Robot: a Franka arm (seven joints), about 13 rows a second.
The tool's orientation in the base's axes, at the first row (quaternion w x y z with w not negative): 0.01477, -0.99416, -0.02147, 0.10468
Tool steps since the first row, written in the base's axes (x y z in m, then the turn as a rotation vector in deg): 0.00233, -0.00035, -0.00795, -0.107, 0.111, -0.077; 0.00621, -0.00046, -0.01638, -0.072, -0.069, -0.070; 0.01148, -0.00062, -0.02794, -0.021, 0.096, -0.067; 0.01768, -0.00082, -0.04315, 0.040, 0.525, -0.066; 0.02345, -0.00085, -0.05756, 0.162, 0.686, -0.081; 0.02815, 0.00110, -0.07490, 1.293, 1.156, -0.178; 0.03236, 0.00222, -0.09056, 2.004, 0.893, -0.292; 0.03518, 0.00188, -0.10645, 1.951, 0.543, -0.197; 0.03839, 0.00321, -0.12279, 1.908, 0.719, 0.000; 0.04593, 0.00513, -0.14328, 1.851, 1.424, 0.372; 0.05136, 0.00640, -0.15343, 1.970, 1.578, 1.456; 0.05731, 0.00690, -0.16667, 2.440, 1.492, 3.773
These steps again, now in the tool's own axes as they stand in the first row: 0.00391, 0.00071, 0.00728, -0.083, -0.112, 0.100; 0.00945, 0.00126, 0.01471, -0.059, 0.068, 0.082; 0.01699, 0.00202, 0.02490, -0.002, -0.094, 0.072; 0.02619, 0.00298, 0.03847, 0.077, -0.520, 0.069; 0.03482, 0.00373, 0.05136, 0.207, -0.676, 0.062; 0.04310, 0.00255, 0.06738, 1.353, -1.097, -0.067; 0.05051, 0.00213, 0.08184, 2.060, -0.803, -0.111; 0.05655, 0.00312, 0.09677, 1.972, -0.458, -0.201; 0.06314, 0.00247, 0.11211, 1.897, -0.642, -0.380; 0.07485, 0.00155, 0.13062, 1.797, -1.361, -0.715; 0.08232, 0.00084, 0.13944, 1.695, -1.547, -1.795; 0.09090, 0.00102, 0.15115, 1.670, -1.521, -4.161
